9 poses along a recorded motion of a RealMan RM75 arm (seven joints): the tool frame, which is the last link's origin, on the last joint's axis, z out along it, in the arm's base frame.
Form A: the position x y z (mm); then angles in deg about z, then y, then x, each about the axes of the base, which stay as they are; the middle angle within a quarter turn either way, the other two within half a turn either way.
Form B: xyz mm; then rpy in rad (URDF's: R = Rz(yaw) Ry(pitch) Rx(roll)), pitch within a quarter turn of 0, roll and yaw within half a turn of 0. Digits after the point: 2 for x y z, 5 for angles.
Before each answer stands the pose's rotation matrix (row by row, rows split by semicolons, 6 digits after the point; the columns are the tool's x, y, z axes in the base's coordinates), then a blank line. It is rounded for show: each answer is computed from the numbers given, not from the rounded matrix.
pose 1, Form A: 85.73, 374.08, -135.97, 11.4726, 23.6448, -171.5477
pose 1, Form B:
0.897747 -0.182202 0.401065; -0.254512 -0.957650 0.134646; 0.359548 -0.222954 -0.906100

85.73, 374.08, -135.97, -2.90033, -0.36778, -0.27625
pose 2, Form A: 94.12, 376.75, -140.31, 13.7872, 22.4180, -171.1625
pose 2, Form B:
0.897791 -0.220306 0.381361; -0.292389 -0.945695 0.142022; 0.329363 -0.239012 -0.913452

94.12, 376.75, -140.31, -2.88567, -0.33563, -0.31484
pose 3, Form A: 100.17, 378.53, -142.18, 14.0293, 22.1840, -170.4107
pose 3, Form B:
0.898356 -0.224473 0.377582; -0.300054 -0.941368 0.154253; 0.320818 -0.251869 -0.913038

100.17, 378.53, -142.18, -2.87243, -0.32659, -0.32235
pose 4, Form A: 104.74, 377.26, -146.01, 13.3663, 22.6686, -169.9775
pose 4, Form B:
0.897754 -0.213317 0.385400; -0.292904 -0.942559 0.160591; 0.329006 -0.257056 -0.908668

104.74, 377.26, -146.01, -2.86590, -0.33525, -0.31537
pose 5, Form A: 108.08, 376.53, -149.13, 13.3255, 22.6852, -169.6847
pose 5, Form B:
0.897797 -0.212652 0.385668; -0.293958 -0.941432 0.165212; 0.327947 -0.261697 -0.907725

108.08, 376.53, -149.13, -2.86090, -0.33413, -0.31642
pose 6, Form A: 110.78, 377.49, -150.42, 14.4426, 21.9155, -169.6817
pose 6, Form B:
0.898417 -0.231386 0.373239; -0.310117 -0.936063 0.166173; 0.310925 -0.265040 -0.912732

110.78, 377.49, -150.42, -2.85898, -0.31617, -0.33238
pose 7, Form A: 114.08, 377.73, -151.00, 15.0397, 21.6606, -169.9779
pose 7, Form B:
0.897552 -0.241165 0.369108; -0.317563 -0.934341 0.161739; 0.305867 -0.262385 -0.915205

114.08, 377.73, -151.00, -2.86239, -0.31085, -0.34007
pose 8, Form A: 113.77, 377.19, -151.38, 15.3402, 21.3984, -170.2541
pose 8, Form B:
0.897894 -0.246313 0.364851; -0.320293 -0.934115 0.157610; 0.301991 -0.258376 -0.917629

113.77, 377.19, -151.38, -2.86713, -0.30678, -0.34265
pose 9, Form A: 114.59, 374.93, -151.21, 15.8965, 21.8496, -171.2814
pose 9, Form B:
0.892669 -0.254225 0.372171; -0.324992 -0.935193 0.140693; 0.312285 -0.246545 -0.917439

114.59, 374.93, -151.21, -2.87906, -0.31760, -0.34915
